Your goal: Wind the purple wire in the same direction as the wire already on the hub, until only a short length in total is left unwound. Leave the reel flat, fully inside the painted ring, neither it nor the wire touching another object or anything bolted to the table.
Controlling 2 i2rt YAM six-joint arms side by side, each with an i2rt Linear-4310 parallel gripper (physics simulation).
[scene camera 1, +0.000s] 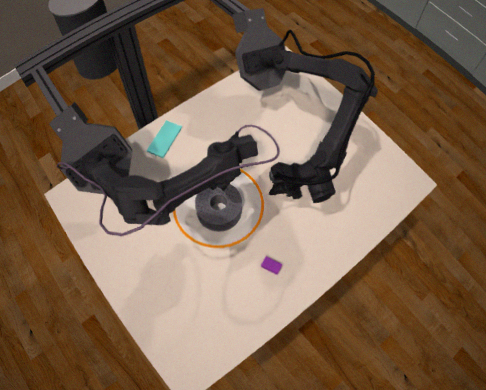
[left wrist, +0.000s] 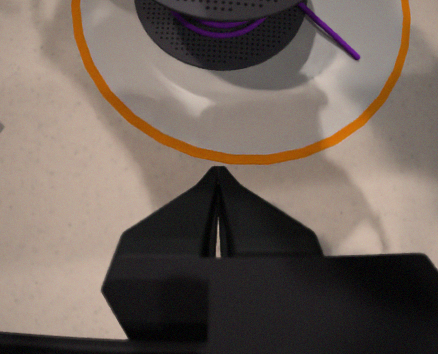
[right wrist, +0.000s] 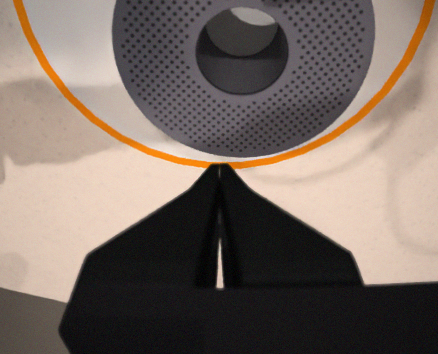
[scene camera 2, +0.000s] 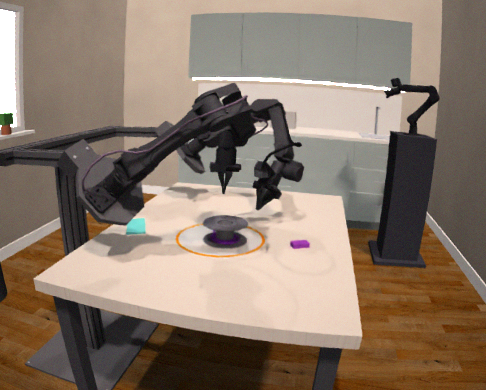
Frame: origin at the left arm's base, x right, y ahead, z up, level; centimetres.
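Seen in the pictures: left gripper, fingertip midpoint: [scene camera 1: 270,194] [left wrist: 218,176] [scene camera 2: 256,209]; right gripper, fingertip midpoint: [scene camera 1: 214,188] [right wrist: 219,178] [scene camera 2: 223,193]; left arm's base, link origin: [scene camera 1: 264,58] [scene camera 2: 189,151]; right arm's base, link origin: [scene camera 1: 95,160] [scene camera 2: 111,187].
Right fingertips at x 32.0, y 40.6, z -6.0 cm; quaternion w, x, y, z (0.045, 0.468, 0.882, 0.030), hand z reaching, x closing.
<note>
Pixels of each thing's top centre, then the offset from my right fingertips to it. "spot": a spot on its surface instead.
- grey reel, top centre: [right wrist: 241,54] [scene camera 1: 218,202] [scene camera 2: 225,222] dz -10.4, dx -0.9, dy +0.3 cm
- Purple wire, surface spot: [left wrist: 220,35] spot: dz -16.2, dx -5.8, dy +1.2 cm
- turquoise plate, top centre: [scene camera 1: 164,138] [scene camera 2: 135,225] dz -16.1, dx +9.5, dy -33.9 cm
- small purple block, top centre: [scene camera 1: 271,264] [scene camera 2: 300,242] dz -15.4, dx -10.6, dy +24.6 cm
The grey reel [scene camera 1: 232,215] [scene camera 2: 225,234] [left wrist: 220,56] [right wrist: 160,107] lies flat inside the orange painted ring [scene camera 1: 218,246] [scene camera 2: 220,256] [left wrist: 250,159] [right wrist: 95,120]. Purple wire [scene camera 2: 216,239] [left wrist: 220,35] is wound low on the hub. Its short straight free end [left wrist: 332,33] sticks out past the flange, inside the ring, in the left wrist view. My right gripper [scene camera 2: 223,192] [right wrist: 219,178] is shut and empty, above and apart from the reel; its fingers are hidden in scene camera 1. My left gripper [scene camera 1: 272,192] [scene camera 2: 258,207] [left wrist: 218,176] is shut and empty, raised beside the ring.
A turquoise plate [scene camera 1: 165,139] [scene camera 2: 136,226] lies near the frame-side table edge. A small purple block [scene camera 1: 271,265] [scene camera 2: 300,244] lies outside the ring. A thin purple-grey cable [scene camera 1: 120,234] loops along my right arm. A dark pedestal [scene camera 2: 410,200] stands beyond the table.
</note>
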